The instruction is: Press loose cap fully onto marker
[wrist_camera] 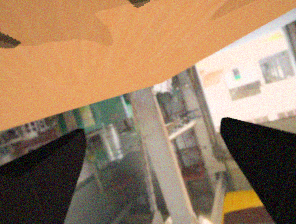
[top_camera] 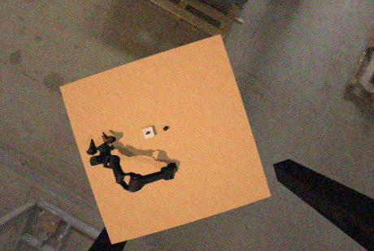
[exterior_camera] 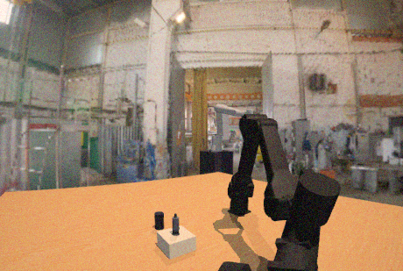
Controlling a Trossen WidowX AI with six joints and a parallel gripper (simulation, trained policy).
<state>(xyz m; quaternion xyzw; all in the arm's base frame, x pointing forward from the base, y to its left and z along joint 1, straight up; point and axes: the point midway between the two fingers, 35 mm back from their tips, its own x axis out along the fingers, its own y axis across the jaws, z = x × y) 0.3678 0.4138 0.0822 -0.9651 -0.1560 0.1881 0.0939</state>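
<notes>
Now: gripper tip 470 mm to the left of the dark cap, 100 mm past it and 50 mm above it. From my gripper tip the other things lie so: holder block (350 mm to the right, 90 mm behind, 50 mm below).
</notes>
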